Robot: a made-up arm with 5 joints. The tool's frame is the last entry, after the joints.
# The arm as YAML. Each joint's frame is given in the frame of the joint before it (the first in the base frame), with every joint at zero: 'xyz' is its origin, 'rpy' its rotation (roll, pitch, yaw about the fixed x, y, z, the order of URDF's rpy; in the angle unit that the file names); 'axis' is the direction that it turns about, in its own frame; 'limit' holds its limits. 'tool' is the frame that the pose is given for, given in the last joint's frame.
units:
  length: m
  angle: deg
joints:
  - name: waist
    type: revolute
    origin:
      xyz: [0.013, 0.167, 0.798]
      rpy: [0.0, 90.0, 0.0]
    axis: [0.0, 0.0, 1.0]
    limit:
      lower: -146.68
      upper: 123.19
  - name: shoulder
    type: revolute
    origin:
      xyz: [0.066, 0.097, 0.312]
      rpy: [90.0, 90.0, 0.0]
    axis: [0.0, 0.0, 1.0]
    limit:
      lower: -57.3
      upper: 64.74
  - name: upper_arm
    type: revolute
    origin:
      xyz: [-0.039, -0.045, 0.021]
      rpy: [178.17, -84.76, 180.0]
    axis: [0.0, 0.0, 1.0]
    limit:
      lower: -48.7
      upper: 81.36
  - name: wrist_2
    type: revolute
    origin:
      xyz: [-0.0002, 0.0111, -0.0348]
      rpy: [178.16, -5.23, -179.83]
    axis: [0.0, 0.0, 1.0]
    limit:
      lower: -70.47
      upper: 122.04
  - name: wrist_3
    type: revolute
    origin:
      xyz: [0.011, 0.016, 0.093]
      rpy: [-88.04, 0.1, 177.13]
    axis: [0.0, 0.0, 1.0]
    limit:
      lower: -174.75
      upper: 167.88
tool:
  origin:
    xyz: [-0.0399, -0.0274, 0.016]
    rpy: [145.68, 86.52, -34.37]
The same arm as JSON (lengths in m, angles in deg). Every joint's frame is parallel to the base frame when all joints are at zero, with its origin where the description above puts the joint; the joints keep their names.
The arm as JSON. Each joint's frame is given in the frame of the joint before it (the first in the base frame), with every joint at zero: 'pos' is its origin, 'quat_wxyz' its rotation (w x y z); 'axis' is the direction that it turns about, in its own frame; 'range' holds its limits. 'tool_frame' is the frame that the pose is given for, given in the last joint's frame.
{"length_unit": "m", "angle_unit": "deg", "joints": [{"joint": "waist", "pos": [0.013, 0.167, 0.798], "quat_wxyz": [1.0, 0.0, 0.0, 0.0], "axis": "+x", "range": [-146.68, 123.19]}, {"joint": "shoulder", "pos": [0.312, 0.097, -0.066], "quat_wxyz": [1.0, 0.0, 0.0, 0.0], "axis": "-y", "range": [-57.3, 64.74]}, {"joint": "upper_arm", "pos": [0.039, -0.021, 0.045], "quat_wxyz": [1.0, 0.0, 0.0, 0.0], "axis": [0.995312, 0.091301, -0.0319], "range": [-48.7, 81.36]}, {"joint": "wrist_2", "pos": [-0.035, -0.003, -0.01], "quat_wxyz": [1.0, 0.0, 0.0, 0.0], "axis": [-1.0, -0.0001, 0.0], "range": [-70.47, 122.04]}, {"joint": "wrist_3", "pos": [-0.093, 0.011, -0.016], "quat_wxyz": [1.0, 0.0, 0.0, 0.0], "axis": [-0.034199, -0.050098, 0.998159], "range": [-174.75, 167.88]}], "tool_frame": {"pos": [-0.028, 0.039, 0.017], "quat_wxyz": [0.499971, -0.500037, 0.499958, 0.500034]}}
